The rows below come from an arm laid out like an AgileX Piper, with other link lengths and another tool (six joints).
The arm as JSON. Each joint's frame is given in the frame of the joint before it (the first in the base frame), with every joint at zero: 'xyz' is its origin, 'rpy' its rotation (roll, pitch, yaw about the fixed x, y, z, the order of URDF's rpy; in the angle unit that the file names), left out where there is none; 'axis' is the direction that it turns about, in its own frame. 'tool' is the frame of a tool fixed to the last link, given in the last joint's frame.
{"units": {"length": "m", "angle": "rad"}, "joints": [
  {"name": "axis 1", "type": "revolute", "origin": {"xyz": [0.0, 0.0, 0.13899]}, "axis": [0.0, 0.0, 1.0]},
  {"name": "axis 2", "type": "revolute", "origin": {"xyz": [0.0, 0.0, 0.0]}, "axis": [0.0, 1.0, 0.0]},
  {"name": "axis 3", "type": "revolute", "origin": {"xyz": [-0.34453, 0.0, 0.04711]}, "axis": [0.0, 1.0, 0.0]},
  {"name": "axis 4", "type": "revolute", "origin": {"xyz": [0.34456, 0.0, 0.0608]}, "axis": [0.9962, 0.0, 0.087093]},
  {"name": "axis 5", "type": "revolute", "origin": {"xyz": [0.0, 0.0, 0.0]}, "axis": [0.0, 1.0, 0.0]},
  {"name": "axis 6", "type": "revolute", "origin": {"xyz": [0.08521, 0.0, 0.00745]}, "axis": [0.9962, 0.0, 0.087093]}
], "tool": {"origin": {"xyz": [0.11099, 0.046, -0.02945], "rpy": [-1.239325, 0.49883, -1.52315]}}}
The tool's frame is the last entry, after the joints.
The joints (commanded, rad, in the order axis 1, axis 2, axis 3, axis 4, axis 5, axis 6), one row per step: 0.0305 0.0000 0.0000 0.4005 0.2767 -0.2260; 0.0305 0.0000 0.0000 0.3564 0.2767 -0.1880; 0.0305 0.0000 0.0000 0.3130 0.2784 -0.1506; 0.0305 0.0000 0.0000 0.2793 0.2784 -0.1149; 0.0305 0.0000 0.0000 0.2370 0.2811 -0.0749; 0.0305 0.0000 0.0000 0.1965 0.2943 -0.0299; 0.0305 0.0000 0.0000 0.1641 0.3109 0.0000; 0.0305 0.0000 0.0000 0.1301 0.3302 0.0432; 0.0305 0.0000 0.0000 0.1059 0.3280 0.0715; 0.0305 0.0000 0.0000 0.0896 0.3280 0.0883; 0.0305 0.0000 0.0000 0.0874 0.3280 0.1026; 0.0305 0.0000 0.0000 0.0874 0.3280 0.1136; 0.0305 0.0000 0.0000 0.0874 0.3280 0.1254; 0.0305 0.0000 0.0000 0.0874 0.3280 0.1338; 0.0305 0.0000 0.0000 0.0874 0.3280 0.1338; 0.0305 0.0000 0.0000 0.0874 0.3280 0.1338; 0.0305 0.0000 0.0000 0.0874 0.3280 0.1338
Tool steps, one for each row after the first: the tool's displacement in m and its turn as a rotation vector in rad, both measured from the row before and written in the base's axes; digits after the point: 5 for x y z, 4 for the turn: 0.00056 -0.00224 -0.00116 -0.0068 0.0036 -0.0103; 0.00042 -0.00216 -0.00135 -0.0068 0.0048 -0.0097; 0.00048 -0.00157 -0.00042 0.0014 0.0029 -0.0093; 0.00037 -0.00204 -0.00117 -0.0031 0.0053 -0.0103; -0.00042 -0.00147 -0.00260 0.0030 0.0157 -0.0094; -0.00085 -0.00136 -0.00343 -0.0039 0.0178 -0.0061; -0.00092 -0.00123 -0.00329 0.0073 0.0213 -0.0100; 0.00066 -0.00135 0.00040 0.0034 -0.0010 -0.0091; 0.00030 -0.00095 -0.00009 0.0001 0.0005 -0.0054; 0.00017 0.00024 0.00060 0.0117 0.0008 -0.0036; 0.00012 0.00033 0.00056 0.0107 0.0006 -0.0026; 0.00013 0.00035 0.00061 0.0114 0.0007 -0.0028; 0.00009 0.00024 0.00044 0.0081 0.0005 -0.0020; 0.00000 0.00000 0.00000 0.0000 0.0000 0.0000; 0.00000 0.00000 0.00000 0.0000 0.0000 0.0000; 0.00000 0.00000 0.00000 0.0000 0.0000 0.0000
